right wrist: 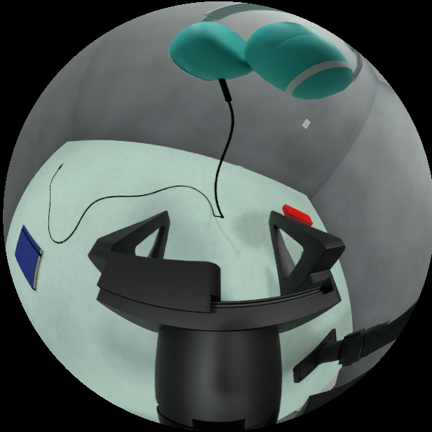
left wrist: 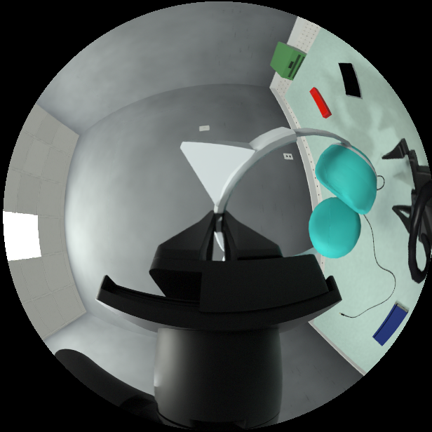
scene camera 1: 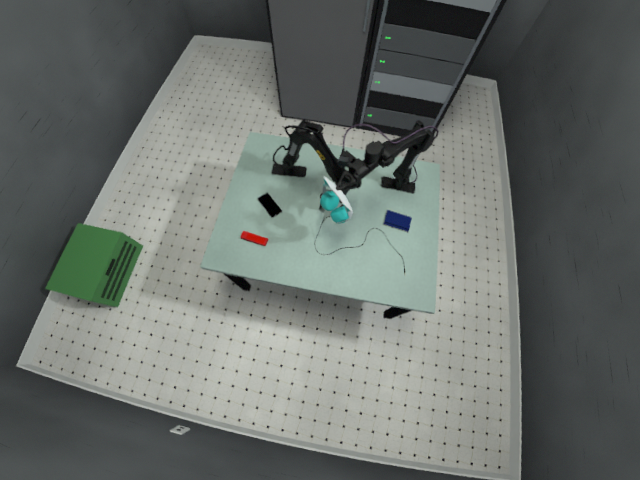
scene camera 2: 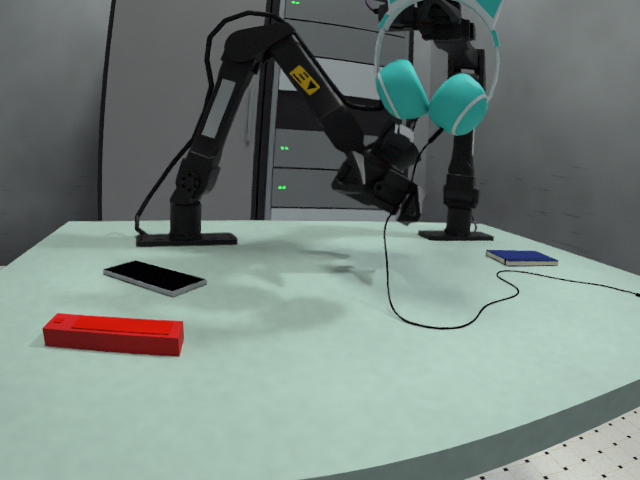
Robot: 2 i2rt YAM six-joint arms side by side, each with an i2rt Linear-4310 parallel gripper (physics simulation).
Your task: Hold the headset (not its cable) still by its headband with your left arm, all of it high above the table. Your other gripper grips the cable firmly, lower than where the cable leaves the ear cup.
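Observation:
The teal and white headset hangs high above the table with its ear cups down. My left gripper is shut on its thin white headband, beside a pointed ear. The black cable leaves one ear cup, hangs down and curves over the table to the right in scene camera 2. My right gripper is open, below the ear cups. In the right wrist view the cable runs down towards the middle of the gap between its fingertips; whether it is between them is unclear.
On the table lie a blue book, a black phone and a red box. The two arms come close together behind the headset. A green cabinet stands on the floor.

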